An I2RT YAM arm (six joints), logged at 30 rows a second.
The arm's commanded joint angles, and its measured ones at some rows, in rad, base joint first. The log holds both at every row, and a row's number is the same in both.
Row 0, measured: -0.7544, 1.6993, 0.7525, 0.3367, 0.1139, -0.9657
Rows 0 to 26, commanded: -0.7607, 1.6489, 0.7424, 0.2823, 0.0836, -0.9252; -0.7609, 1.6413, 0.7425, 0.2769, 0.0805, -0.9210; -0.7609, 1.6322, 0.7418, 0.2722, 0.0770, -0.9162; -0.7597, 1.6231, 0.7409, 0.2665, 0.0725, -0.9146; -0.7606, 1.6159, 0.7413, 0.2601, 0.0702, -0.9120; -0.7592, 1.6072, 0.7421, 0.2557, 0.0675, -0.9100; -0.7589, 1.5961, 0.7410, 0.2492, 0.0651, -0.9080; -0.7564, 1.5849, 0.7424, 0.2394, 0.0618, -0.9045; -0.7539, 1.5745, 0.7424, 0.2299, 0.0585, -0.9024; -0.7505, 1.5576, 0.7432, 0.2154, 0.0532, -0.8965; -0.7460, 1.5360, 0.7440, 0.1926, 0.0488, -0.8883; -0.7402, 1.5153, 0.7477, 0.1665, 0.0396, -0.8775; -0.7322, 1.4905, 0.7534, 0.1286, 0.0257, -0.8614; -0.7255, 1.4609, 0.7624, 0.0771, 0.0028, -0.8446; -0.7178, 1.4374, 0.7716, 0.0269, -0.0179, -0.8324; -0.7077, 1.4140, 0.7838, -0.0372, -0.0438, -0.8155; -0.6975, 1.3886, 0.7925, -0.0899, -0.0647, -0.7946; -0.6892, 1.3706, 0.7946, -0.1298, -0.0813, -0.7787; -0.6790, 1.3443, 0.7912, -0.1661, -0.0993, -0.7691; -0.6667, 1.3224, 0.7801, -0.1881, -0.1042, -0.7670; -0.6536, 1.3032, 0.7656, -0.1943, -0.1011, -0.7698; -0.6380, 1.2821, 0.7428, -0.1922, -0.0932, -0.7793; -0.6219, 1.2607, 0.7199, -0.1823, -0.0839, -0.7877; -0.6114, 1.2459, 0.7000, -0.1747, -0.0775, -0.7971; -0.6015, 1.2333, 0.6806, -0.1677, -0.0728, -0.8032; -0.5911, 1.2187, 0.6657, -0.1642, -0.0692, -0.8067; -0.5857, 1.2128, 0.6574, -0.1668, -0.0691, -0.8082
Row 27, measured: -0.6029, 1.2324, 0.6975, -0.1104, -0.0544, -0.8143
